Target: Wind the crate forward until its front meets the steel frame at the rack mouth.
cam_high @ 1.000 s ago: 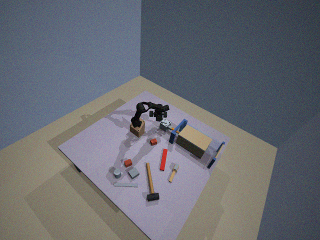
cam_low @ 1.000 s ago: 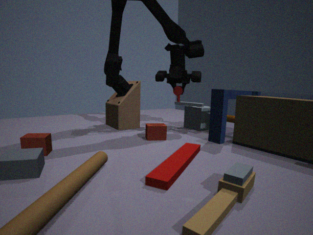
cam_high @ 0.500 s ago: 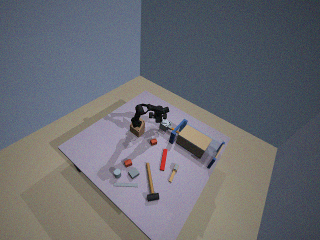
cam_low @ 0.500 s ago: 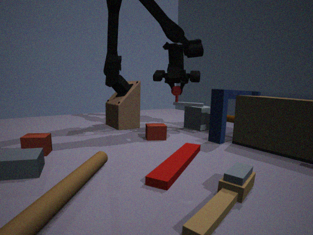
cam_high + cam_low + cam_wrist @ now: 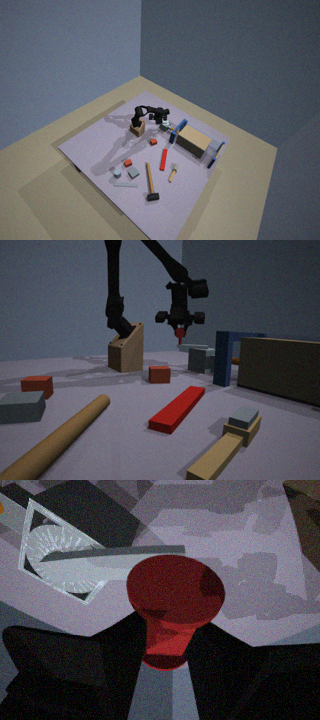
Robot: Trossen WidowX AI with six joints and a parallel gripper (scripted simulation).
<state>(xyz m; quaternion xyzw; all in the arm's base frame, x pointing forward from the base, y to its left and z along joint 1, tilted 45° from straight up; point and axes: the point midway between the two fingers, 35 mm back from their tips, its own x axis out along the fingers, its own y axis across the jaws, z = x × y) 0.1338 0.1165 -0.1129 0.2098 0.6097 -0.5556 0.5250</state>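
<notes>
The winch handle is 40 mm ahead of my gripper tip, 10 mm to the left of it and 30 mm below it. The rest, counted from my gripper tip: red knob (10 mm ahead, 10 mm to the right); blue front frame (240 mm ahead, 30 mm to the left, 30 mm below); grey winch (70 mm ahead, 50 mm to the left, 100 mm below).
</notes>
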